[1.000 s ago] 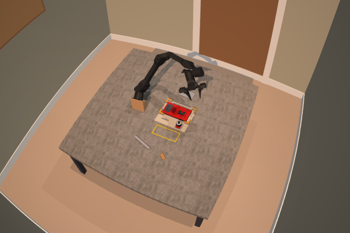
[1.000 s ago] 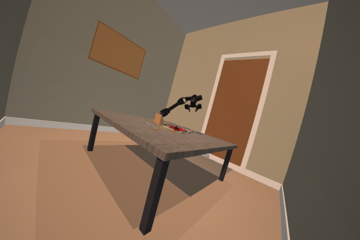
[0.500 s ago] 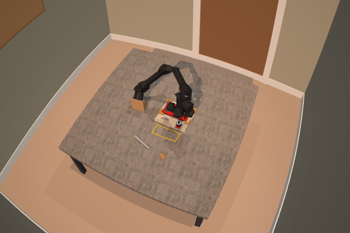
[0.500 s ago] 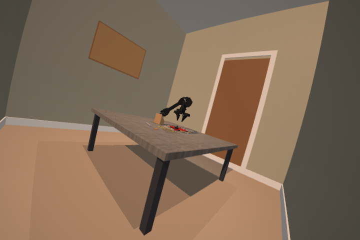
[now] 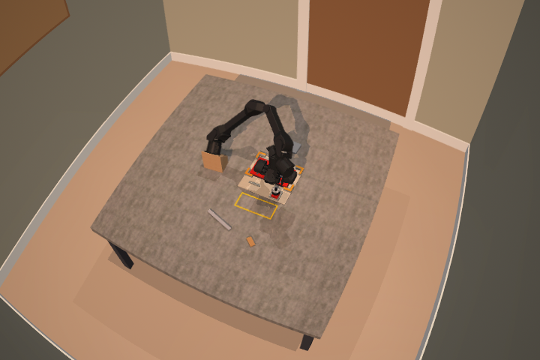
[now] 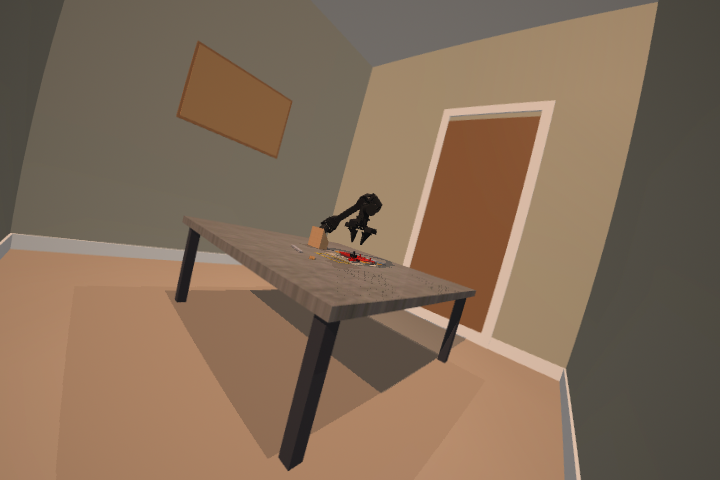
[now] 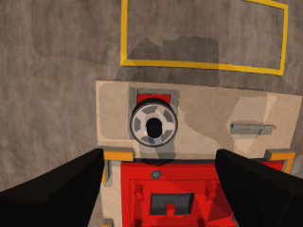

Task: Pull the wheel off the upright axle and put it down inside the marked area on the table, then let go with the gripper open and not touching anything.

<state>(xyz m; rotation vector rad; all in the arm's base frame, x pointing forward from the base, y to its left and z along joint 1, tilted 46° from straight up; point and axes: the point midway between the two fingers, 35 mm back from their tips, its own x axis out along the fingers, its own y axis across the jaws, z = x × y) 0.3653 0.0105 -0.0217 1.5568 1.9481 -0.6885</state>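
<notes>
My gripper tip is 70 mm above the wheel. Also, from my gripper tip: grey bar (160 mm behind, 250 mm to the right, 100 mm below); then small orange block (30 mm ahead, 280 mm to the right, 100 mm below).
</notes>
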